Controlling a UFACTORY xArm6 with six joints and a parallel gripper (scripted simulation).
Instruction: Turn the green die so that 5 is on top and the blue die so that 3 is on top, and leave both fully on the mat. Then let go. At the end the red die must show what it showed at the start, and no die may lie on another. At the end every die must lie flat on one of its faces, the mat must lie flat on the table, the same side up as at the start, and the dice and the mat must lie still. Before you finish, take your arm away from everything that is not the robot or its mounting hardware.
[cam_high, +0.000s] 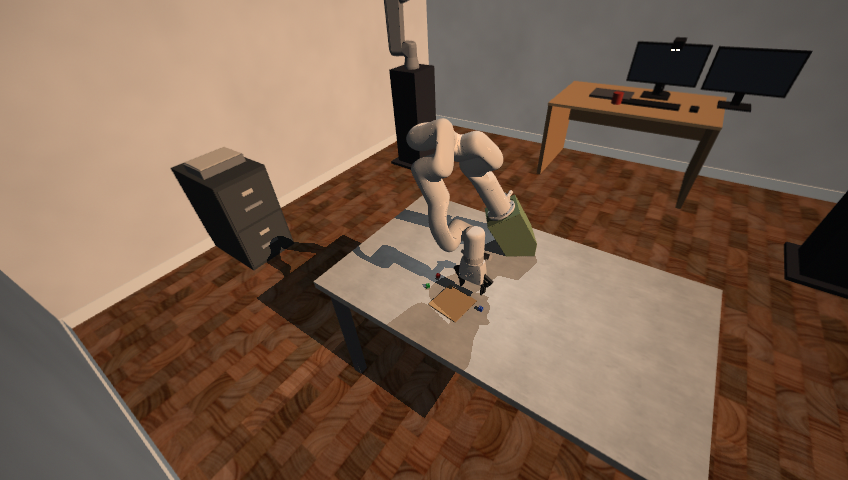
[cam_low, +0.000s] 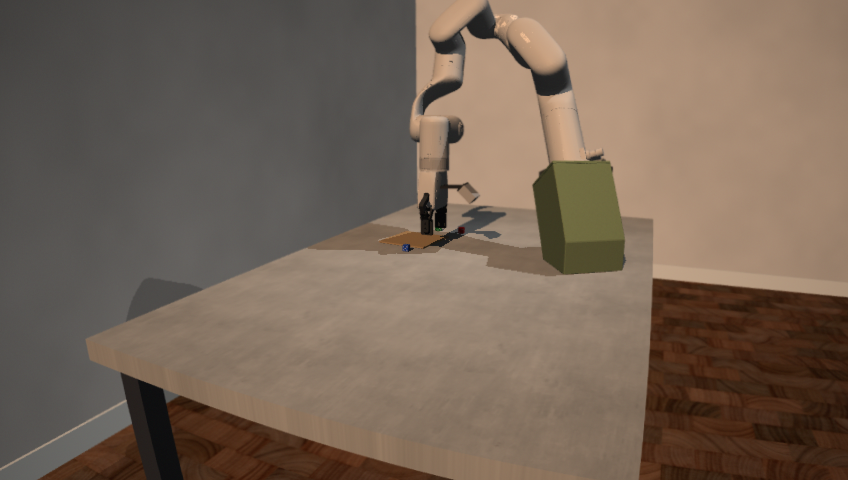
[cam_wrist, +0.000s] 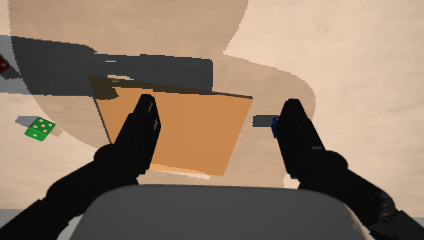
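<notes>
My hand is 70 mm to the right of the blue die, 50 mm short of it and 40 mm above it. Also, from my hand: tan mat 80 mm ahead, 50 mm below, 40 mm to the right; green die 180 mm to the right, 70 mm ahead, 40 mm below; red die 180 mm to the right, 40 mm below, 10 mm behind.
</notes>
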